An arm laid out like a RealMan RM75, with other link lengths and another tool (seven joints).
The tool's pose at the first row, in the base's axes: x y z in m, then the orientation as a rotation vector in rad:
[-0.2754, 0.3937, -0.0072, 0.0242, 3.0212, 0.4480]
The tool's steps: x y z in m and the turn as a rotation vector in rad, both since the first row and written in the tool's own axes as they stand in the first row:
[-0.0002, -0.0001, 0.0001, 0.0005, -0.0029, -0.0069]
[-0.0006, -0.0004, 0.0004, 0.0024, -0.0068, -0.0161]
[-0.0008, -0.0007, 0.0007, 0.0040, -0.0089, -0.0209]
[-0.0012, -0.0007, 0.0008, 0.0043, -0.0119, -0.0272]
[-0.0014, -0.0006, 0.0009, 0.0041, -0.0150, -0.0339]
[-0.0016, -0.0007, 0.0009, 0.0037, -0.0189, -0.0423]
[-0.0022, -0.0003, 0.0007, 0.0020, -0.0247, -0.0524]
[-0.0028, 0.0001, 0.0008, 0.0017, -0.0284, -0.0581]
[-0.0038, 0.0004, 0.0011, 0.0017, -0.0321, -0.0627]
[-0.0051, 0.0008, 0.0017, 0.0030, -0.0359, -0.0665]
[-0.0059, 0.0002, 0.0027, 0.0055, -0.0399, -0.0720]
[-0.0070, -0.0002, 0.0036, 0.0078, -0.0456, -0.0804]
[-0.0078, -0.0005, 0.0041, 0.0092, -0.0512, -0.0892]
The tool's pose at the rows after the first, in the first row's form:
[-0.2752, 0.3936, -0.0073, 0.0144, 3.0176, 0.4462]
[-0.2748, 0.3934, -0.0076, 0.0016, 3.0130, 0.4420]
[-0.2745, 0.3932, -0.0080, -0.0051, 3.0107, 0.4388]
[-0.2741, 0.3932, -0.0081, -0.0139, 3.0069, 0.4374]
[-0.2739, 0.3933, -0.0081, -0.0232, 3.0029, 0.4367]
[-0.2737, 0.3932, -0.0081, -0.0350, 2.9977, 0.4359]
[-0.2731, 0.3936, -0.0078, -0.0488, 2.9901, 0.4367]
[-0.2725, 0.3939, -0.0077, -0.0565, 2.9856, 0.4361]
[-0.2715, 0.3943, -0.0078, -0.0624, 2.9812, 0.4352]
[-0.2702, 0.3948, -0.0082, -0.0671, 2.9772, 0.4323]
[-0.2693, 0.3945, -0.0092, -0.0741, 2.9729, 0.4275]
[-0.2681, 0.3943, -0.0101, -0.0850, 2.9664, 0.4225]
[-0.2673, 0.3942, -0.0106, -0.0966, 2.9597, 0.4189]

